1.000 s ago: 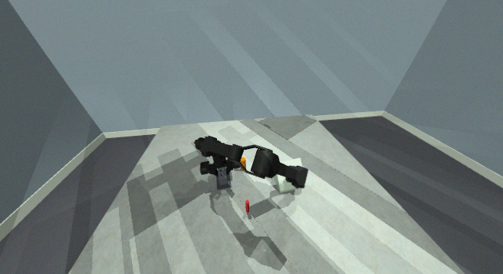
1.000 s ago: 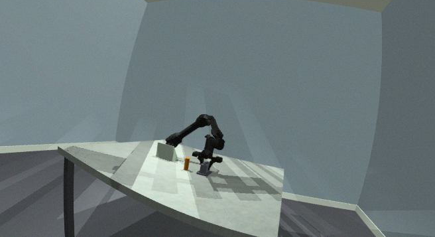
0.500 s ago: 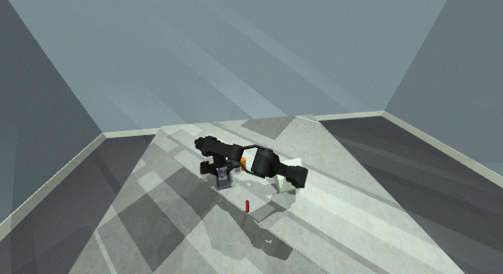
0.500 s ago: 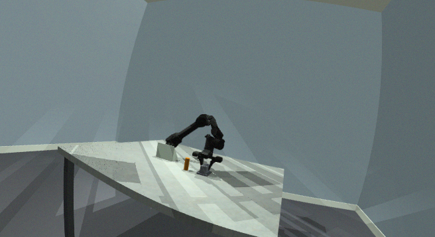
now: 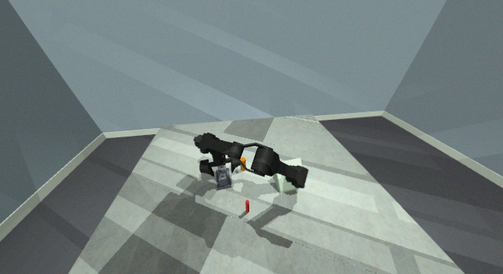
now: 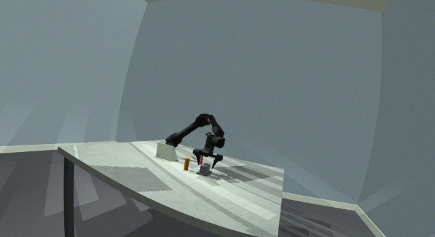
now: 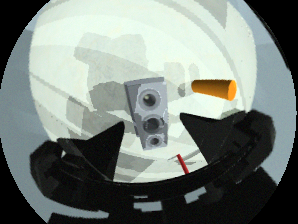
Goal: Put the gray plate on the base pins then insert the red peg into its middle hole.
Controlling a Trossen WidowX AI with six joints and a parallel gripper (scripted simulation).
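The gray plate lies 1 cm above my gripper tip. From my gripper tip the other things lie so: orange cylinder: 11 cm behind, 5 cm to the right; then red peg: 18 cm to the left, 10 cm behind.
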